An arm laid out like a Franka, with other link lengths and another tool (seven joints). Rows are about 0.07 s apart.
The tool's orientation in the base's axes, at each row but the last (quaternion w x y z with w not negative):
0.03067, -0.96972, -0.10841, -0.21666
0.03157, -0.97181, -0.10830, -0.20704
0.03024, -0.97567, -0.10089, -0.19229
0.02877, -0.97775, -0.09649, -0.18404
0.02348, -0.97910, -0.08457, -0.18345
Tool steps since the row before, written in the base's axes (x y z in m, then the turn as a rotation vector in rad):
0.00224, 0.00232, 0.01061, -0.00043, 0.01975, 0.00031
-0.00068, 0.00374, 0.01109, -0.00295, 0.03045, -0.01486
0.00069, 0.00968, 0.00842, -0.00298, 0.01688, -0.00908
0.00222, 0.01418, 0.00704, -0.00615, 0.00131, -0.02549
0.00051, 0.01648, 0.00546, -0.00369, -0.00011, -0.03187
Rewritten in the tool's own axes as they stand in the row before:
0.00696, -0.00189, -0.00842, 0.00364, -0.01935, 0.00164
0.00467, -0.00398, -0.00999, -0.00270, -0.03009, 0.01562
0.00563, -0.00949, -0.00658, -0.00303, -0.01694, 0.00894
0.00713, -0.01360, -0.00446, -0.01470, -0.00198, 0.02166
0.00504, -0.01622, -0.00364, -0.01498, -0.00006, 0.02837

